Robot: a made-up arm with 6 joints. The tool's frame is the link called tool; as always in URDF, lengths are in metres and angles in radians.
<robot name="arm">
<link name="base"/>
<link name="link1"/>
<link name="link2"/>
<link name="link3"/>
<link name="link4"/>
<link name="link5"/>
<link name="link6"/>
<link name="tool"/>
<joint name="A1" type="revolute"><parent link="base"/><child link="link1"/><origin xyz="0 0 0.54"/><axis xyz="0 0 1"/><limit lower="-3.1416" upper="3.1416"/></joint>
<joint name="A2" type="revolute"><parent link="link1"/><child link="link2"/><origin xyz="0.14 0 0"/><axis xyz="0 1 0"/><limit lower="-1.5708" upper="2.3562"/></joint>
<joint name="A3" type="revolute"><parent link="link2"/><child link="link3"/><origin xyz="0 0 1.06"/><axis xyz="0 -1 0"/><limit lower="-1.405" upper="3.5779"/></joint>
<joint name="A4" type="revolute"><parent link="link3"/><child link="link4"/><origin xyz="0 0 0.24"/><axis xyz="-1 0 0"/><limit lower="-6.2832" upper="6.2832"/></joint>
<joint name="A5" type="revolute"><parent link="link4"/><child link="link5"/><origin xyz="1.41 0 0"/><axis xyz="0 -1 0"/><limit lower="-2.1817" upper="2.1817"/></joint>
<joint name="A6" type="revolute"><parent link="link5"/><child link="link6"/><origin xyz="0.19 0 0"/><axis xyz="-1 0 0"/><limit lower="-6.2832" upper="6.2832"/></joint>
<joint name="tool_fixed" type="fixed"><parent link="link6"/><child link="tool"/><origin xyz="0 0 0"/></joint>
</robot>
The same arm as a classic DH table. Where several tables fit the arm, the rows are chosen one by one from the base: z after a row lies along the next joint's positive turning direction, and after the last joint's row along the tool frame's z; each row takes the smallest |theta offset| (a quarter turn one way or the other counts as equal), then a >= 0, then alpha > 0; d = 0 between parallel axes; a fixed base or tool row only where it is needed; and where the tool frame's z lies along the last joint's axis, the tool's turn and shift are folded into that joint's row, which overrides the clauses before.
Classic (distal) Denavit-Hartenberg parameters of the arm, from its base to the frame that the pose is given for. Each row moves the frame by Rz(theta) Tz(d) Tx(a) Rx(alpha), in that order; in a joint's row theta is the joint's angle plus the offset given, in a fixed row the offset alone. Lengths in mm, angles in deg.
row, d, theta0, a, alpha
A1, 540, 0, 140, -90
A2, 0, -90, 1060, 180
A3, 0, 0, 240, -90
A4, -1410, 0, 0, 90
A5, 0, 0, 0, -90
A6, -190, 90, 0, 90
tool (fixed), 0, -90, 0, 0
Joint limits (deg, base to tool): -180..180 -90..135 -80.5..205 -360..360 -125..125 -360..360

